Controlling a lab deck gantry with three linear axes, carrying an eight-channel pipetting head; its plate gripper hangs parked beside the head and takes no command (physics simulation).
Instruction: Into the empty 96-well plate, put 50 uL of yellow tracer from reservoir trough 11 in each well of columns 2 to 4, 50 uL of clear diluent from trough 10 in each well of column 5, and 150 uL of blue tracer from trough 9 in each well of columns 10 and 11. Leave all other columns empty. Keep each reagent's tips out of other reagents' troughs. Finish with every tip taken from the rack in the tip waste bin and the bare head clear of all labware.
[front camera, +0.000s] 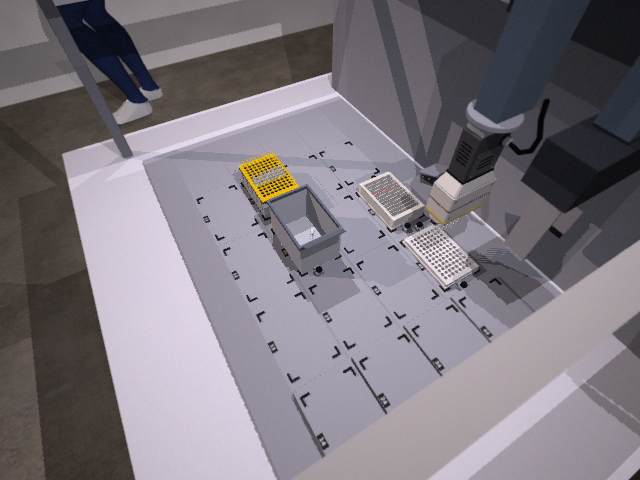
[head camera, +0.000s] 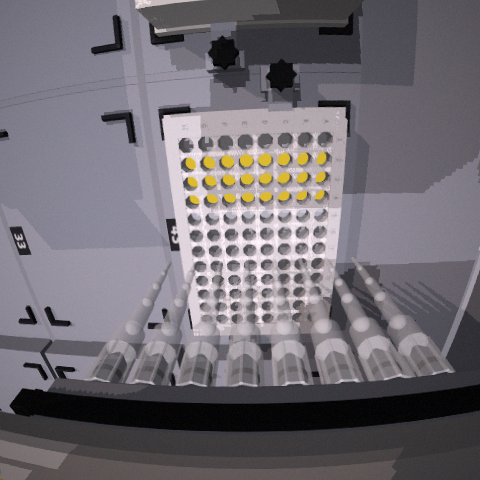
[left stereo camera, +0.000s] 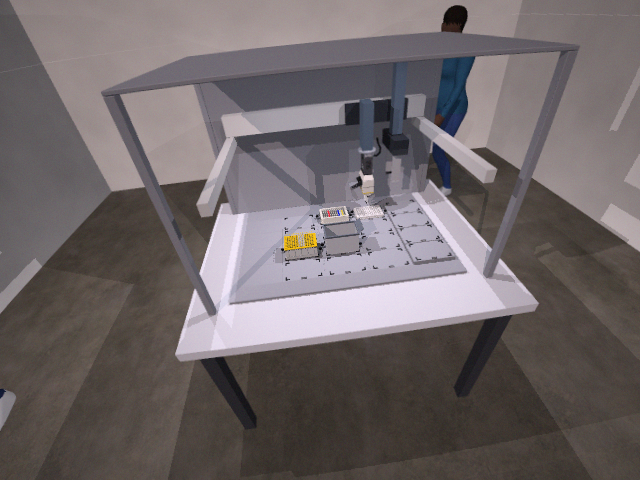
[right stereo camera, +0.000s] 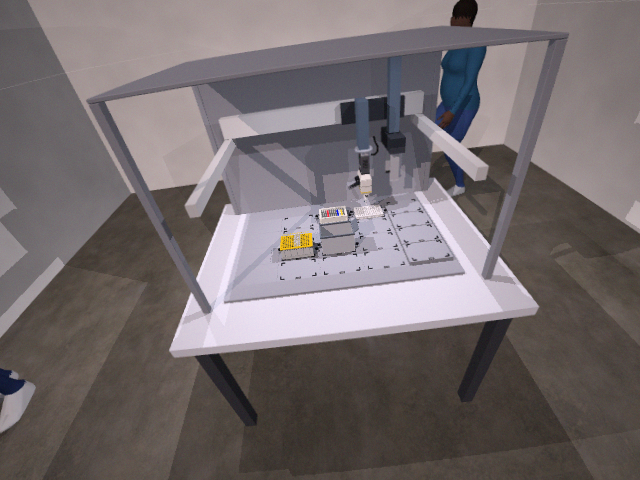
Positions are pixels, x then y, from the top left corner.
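Deck wall (left stereo camera: 276, 170), 1410 mm from the lens.
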